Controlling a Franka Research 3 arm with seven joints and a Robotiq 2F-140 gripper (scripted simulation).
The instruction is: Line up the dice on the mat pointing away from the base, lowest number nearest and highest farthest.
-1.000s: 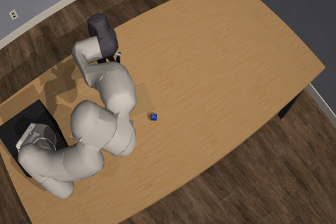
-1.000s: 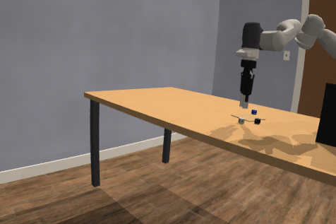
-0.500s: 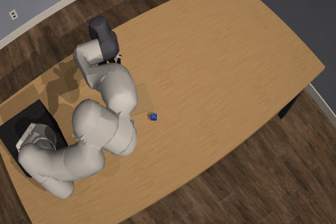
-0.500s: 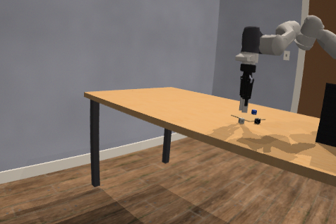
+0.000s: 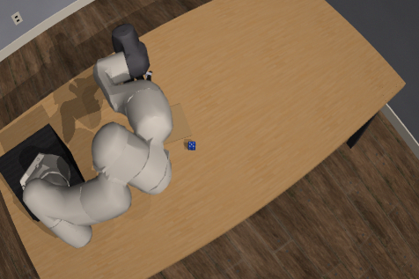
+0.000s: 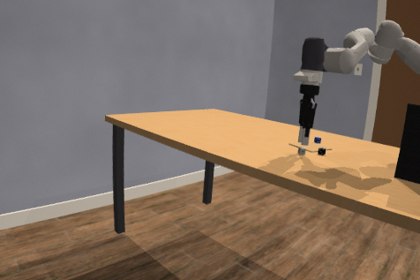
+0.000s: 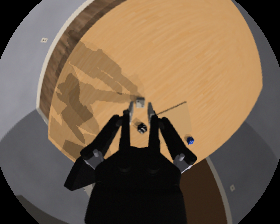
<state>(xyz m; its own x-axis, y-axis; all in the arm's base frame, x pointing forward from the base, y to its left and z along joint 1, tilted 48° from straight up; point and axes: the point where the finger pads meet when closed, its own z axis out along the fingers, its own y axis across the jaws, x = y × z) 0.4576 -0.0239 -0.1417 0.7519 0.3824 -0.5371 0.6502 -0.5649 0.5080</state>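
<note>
My gripper is now 6 cm above the white die. The rest, counted from my hand: thin tan mat (15 cm to the right, 7 cm below, 2 cm ahead); black die (7 cm to the right, 6 cm below, 6 cm behind); blue die (28 cm to the right, 6 cm below, 3 cm ahead).
</note>
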